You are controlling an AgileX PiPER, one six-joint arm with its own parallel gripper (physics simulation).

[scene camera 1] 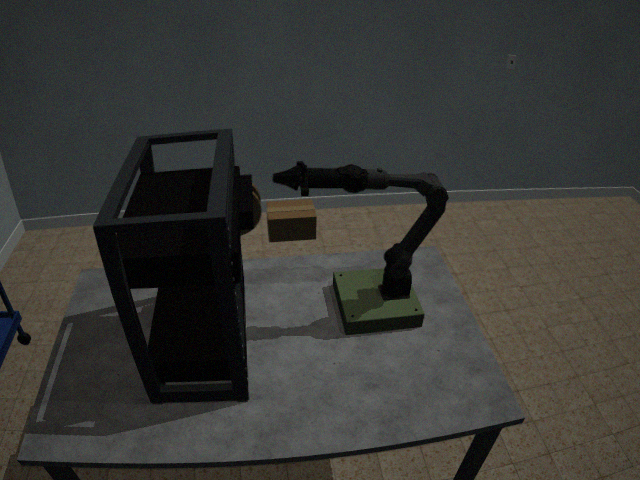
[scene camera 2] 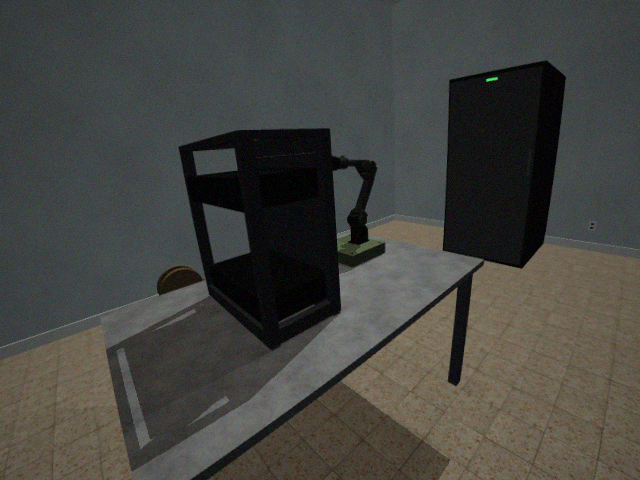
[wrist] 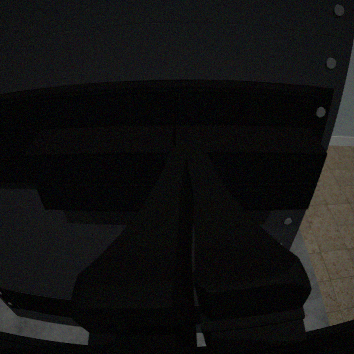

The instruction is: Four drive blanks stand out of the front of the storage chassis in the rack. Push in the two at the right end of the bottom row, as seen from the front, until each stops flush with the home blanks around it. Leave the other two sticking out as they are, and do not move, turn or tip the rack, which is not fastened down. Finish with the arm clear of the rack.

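The black rack [scene camera 1: 223, 178] [scene camera 2: 256, 232] [wrist: 342, 37] stands upright on the table. The storage chassis [scene camera 1: 168, 268] [scene camera 2: 289, 187] [wrist: 100, 107] is in its upper part. Dark drive blanks [scene camera 1: 244, 204] stand out of its front. In the wrist view a protruding left blank [wrist: 95, 170] and a protruding right blank [wrist: 280, 175] meet at a thin seam; the rows are too dark to tell apart. My gripper [scene camera 1: 275, 178] [wrist: 188, 164] is shut and empty. Its tips point at the chassis front, near the seam in the wrist view, with a gap in scene camera 1. Scene camera 2 hides the tips.
The arm stands on a green base [scene camera 1: 361, 310] [scene camera 2: 369, 251] on the grey table [scene camera 1: 361, 382] [scene camera 2: 403, 289]. A second dark unit [scene camera 1: 188, 330] [scene camera 2: 299, 279] sits low in the rack. A cardboard box [scene camera 1: 292, 227] is beyond the table. A tall black cabinet [scene camera 2: 491, 170] stands behind.
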